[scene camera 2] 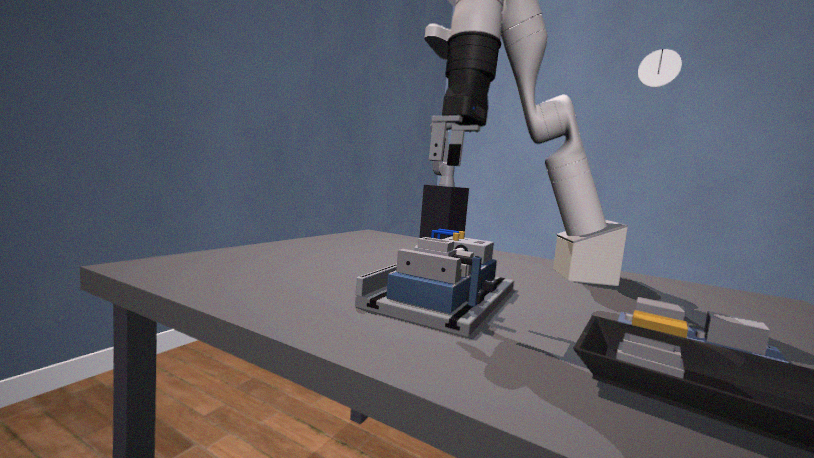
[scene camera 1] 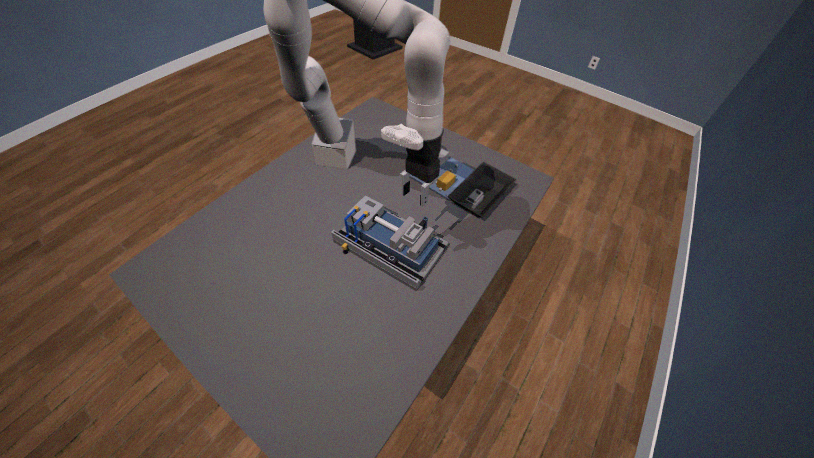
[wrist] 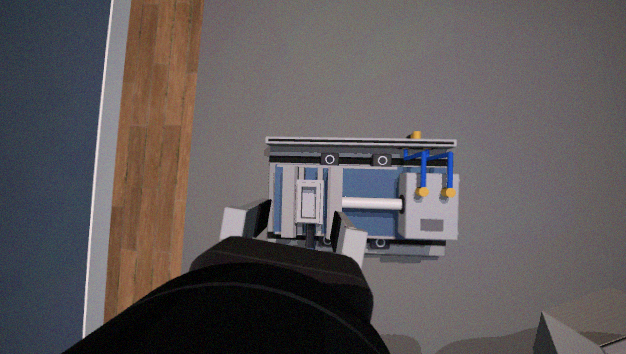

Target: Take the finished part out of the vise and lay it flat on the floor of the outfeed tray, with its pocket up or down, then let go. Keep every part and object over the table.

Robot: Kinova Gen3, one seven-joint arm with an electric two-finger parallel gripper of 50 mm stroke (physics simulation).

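Frame: origin at the arm's base, x right, y back, z down, level; millimetres.
Where they show: gripper, fingertip midpoint: (scene camera 2: 444,163) (scene camera 1: 414,198) (wrist: 300,218); arm's base, origin of the base link: (scene camera 2: 586,229) (scene camera 1: 330,132).
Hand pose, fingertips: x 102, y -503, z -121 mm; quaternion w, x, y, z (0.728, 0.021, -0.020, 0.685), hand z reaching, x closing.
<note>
Things, the pixels of their top centre, and the offset from my fingertips. "spot": a spot on its surface instead.
- finished part, middle of its top: (wrist: 308,202) (scene camera 2: 436,240) (scene camera 1: 413,230) dx +0, dy -5, dz +124 mm
- vise, middle of its top: (wrist: 361,200) (scene camera 2: 448,244) (scene camera 1: 391,223) dx +18, dy +64, dz +140 mm
- grey part, middle of its top: (scene camera 2: 651,343) (scene camera 1: 475,194) dx -305, dy -10, dz +192 mm
- blue upright post, surface spot: (wrist: 310,236) spot: dx -47, dy +7, dz +143 mm
- yellow block, middle of its top: (scene camera 2: 659,318) (scene camera 1: 446,177) dx -300, dy +113, dz +196 mm
- grey block, middle of its top: (scene camera 2: 736,319) (scene camera 1: 440,153) dx -381, dy +212, dz +195 mm
The finished part (scene camera 1: 413,231) (scene camera 2: 435,244) (wrist: 308,202) is a light grey block with its rectangular pocket up. It sits between the jaws of the vise (scene camera 1: 382,238) (scene camera 2: 426,291) (wrist: 370,220), which has a blue body. In the wrist view a narrow gap shows between the part and the right-hand jaw. My gripper (scene camera 1: 414,193) (scene camera 2: 445,158) (wrist: 300,218) is open and empty, pointing down well above the vise; its fingers stand apart along the vise's length. The outfeed tray (scene camera 1: 482,215) (scene camera 2: 711,398) is dark, with another grey part (scene camera 1: 474,197) (scene camera 2: 654,356) inside.
A blue upright post (scene camera 2: 475,280) (wrist: 310,236) stands beside the vise, close to the part. Blue nozzles (scene camera 1: 347,223) (wrist: 423,170) with yellow tips rise at the vise's other end. A yellow block (scene camera 1: 446,180) (scene camera 2: 660,323) and grey block (scene camera 2: 737,332) sit on a blue plate beside the tray.
</note>
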